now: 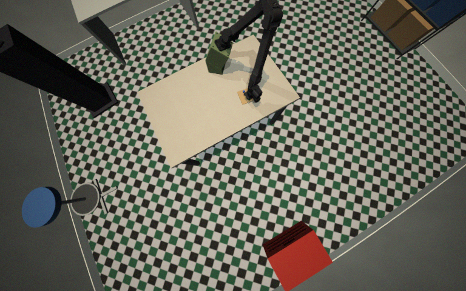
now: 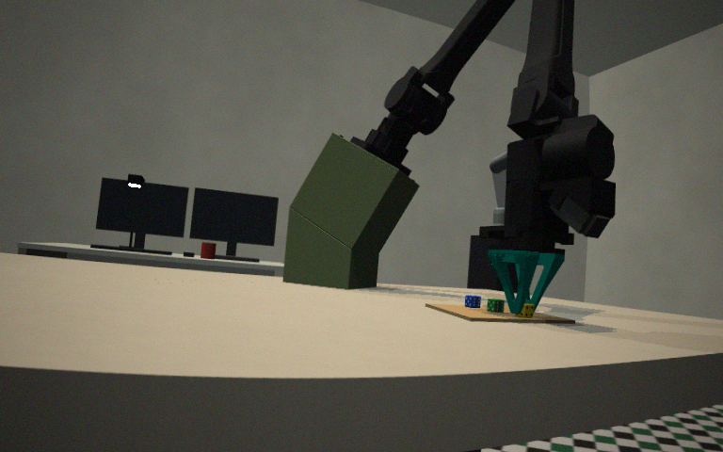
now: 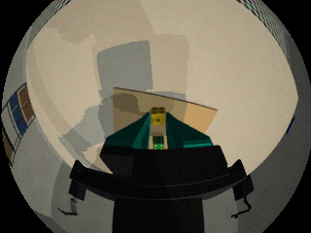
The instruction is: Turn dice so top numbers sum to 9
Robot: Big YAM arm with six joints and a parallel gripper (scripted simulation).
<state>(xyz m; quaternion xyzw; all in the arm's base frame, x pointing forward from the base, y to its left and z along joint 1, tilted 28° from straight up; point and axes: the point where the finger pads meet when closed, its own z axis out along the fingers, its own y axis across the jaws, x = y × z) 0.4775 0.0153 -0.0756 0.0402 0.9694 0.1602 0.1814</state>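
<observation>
The yellow die is right at my hand. From my hand the other things lie so: blue die (90 mm behind); then green die (50 mm behind); then mat (50 mm behind, 10 mm below).
</observation>
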